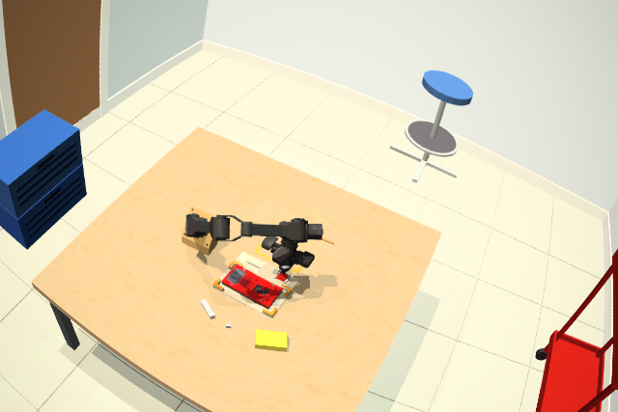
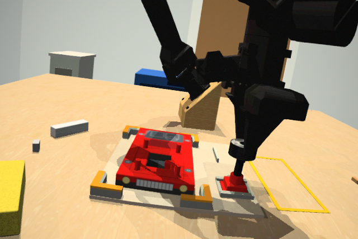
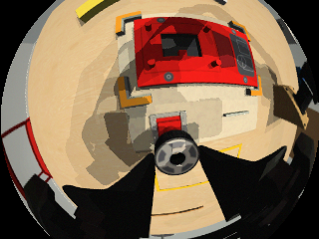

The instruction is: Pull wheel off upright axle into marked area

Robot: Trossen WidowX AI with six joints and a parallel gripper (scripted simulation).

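Now: gripper tip 4 cm above the black axle. From my gripper tip the other things lie so: yellow block 30 cm to the right, 10 cm ahead, 6 cm below; thin stick 27 cm to the left, 7 cm below, 1 cm ahead; black wheel right at my gripper tip.
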